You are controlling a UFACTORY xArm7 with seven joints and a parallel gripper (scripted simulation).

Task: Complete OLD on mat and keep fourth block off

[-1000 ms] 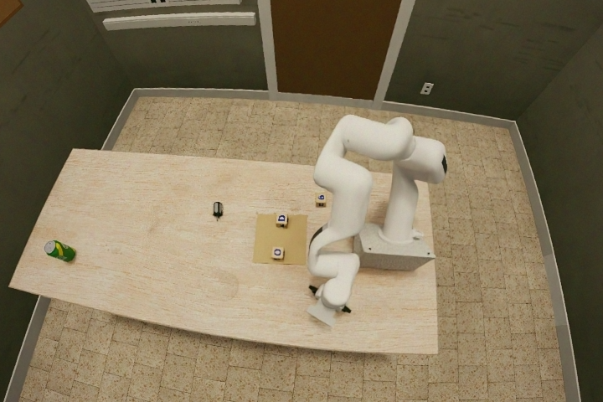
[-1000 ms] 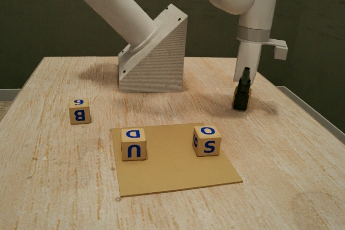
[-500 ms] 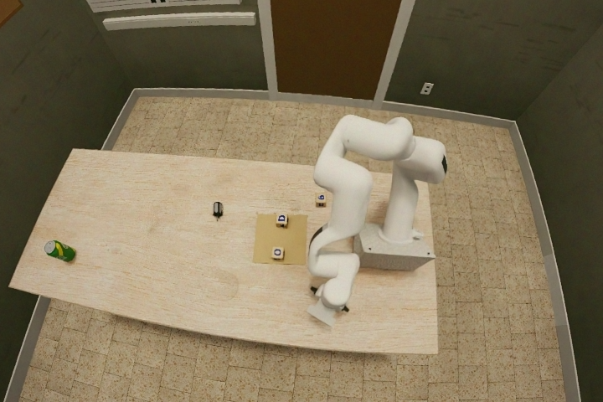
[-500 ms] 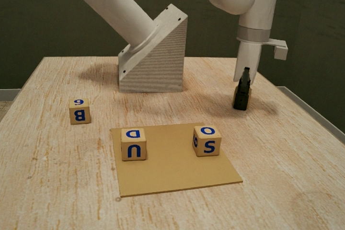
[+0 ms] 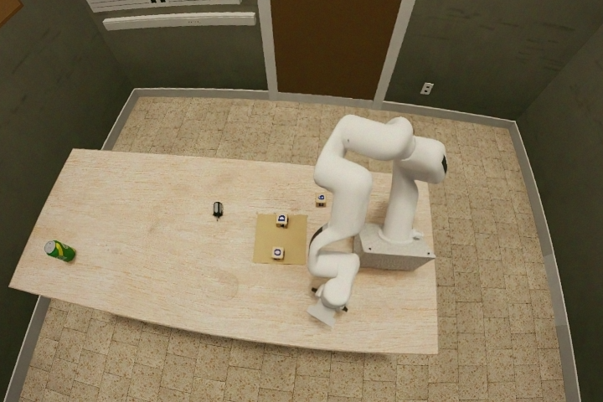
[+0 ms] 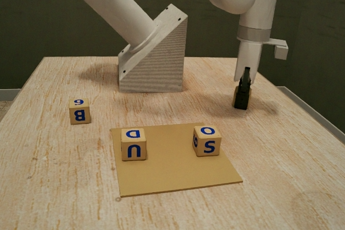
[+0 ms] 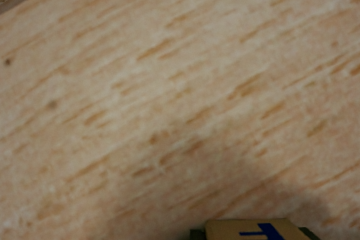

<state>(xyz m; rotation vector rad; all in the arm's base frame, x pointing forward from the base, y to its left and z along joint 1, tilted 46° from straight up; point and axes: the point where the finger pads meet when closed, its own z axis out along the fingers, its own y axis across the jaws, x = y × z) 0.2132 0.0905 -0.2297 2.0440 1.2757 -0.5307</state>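
Now: hand 220 mm to the left of the tan mat, 200 mm short of it and 20 mm above it. From my hand the other things lie so: green can: 1100 mm ahead, 40 mm above, 20 mm to the right; then small black object: 470 mm ahead, 290 mm to the right.
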